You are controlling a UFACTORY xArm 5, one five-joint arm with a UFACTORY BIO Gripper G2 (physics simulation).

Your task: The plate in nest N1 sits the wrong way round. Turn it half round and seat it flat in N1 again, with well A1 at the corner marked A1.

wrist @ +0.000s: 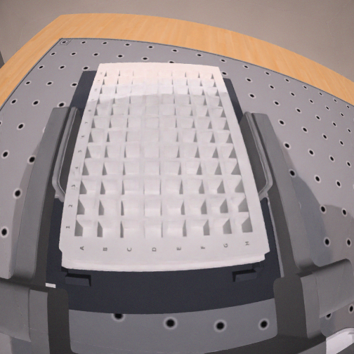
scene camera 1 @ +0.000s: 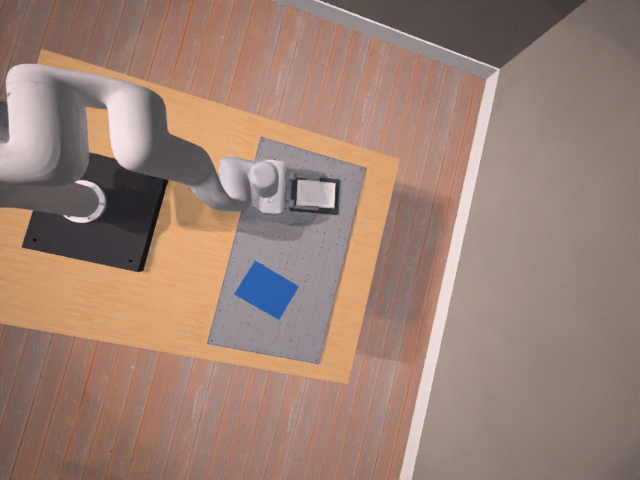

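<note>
The white well plate (scene camera 1: 323, 195) (wrist: 162, 252) is upright, over the dark nest N1 (scene camera 1: 337, 207) (wrist: 170, 294). In the wrist view its well A1 is at the near left corner, and a small white mark (wrist: 50, 285) shows at the nest's near left. My gripper (scene camera 1: 311, 194) (wrist: 162, 155) is shut on the plate, with one finger along each long side. The plate's near edge lies close behind two dark tabs of the nest. The plate hides the inside of the nest, so I cannot tell whether it rests flat in it or is slightly above.
A blue rectangle (scene camera 1: 266, 290) lies on the grey perforated board (scene camera 1: 268, 333) (wrist: 320, 117), apart from the nest. The board lies on the wooden table (scene camera 1: 186, 289) (wrist: 150, 26). The arm's black base slab (scene camera 1: 124, 237) is at the left of the scene view.
</note>
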